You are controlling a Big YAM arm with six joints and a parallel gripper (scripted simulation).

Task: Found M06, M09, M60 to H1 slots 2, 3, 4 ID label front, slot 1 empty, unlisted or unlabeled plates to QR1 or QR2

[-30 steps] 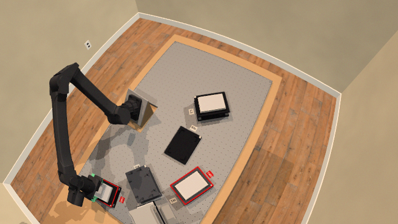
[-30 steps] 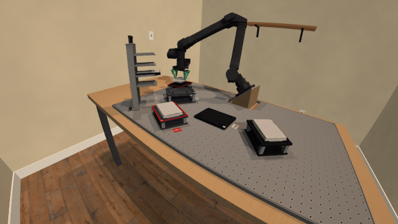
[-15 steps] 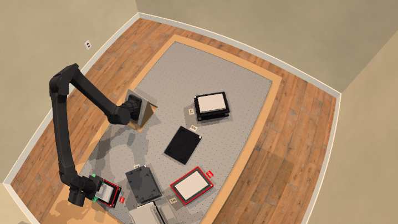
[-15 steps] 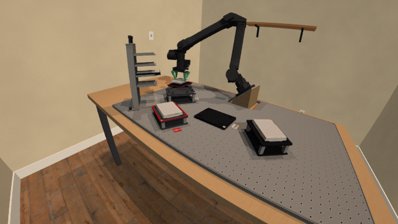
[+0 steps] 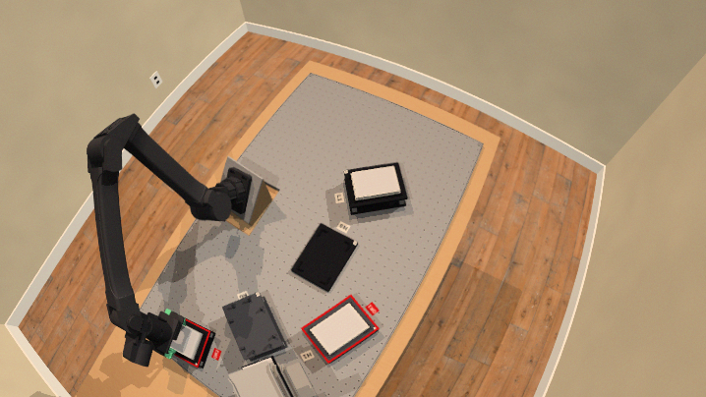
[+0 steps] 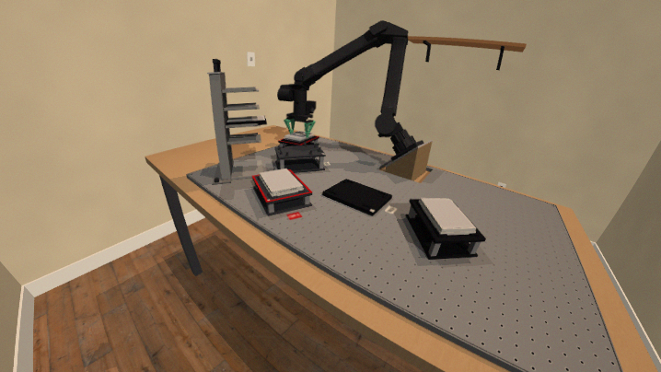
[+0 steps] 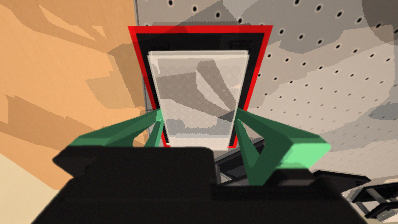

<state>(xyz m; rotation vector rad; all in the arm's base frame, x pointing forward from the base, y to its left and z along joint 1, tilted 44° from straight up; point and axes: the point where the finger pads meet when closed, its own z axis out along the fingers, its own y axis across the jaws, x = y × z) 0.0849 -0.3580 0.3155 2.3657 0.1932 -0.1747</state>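
My gripper is now 20 mm above the red-edged quarantine nest. The rest, counted from my hand: H1 deck label 330 mm ahead, 170 mm to the left, 60 mm below; dark plate 310 mm ahead, 60 mm to the left, 120 mm above; grey regrip nest 170 mm ahead, 160 mm to the left.
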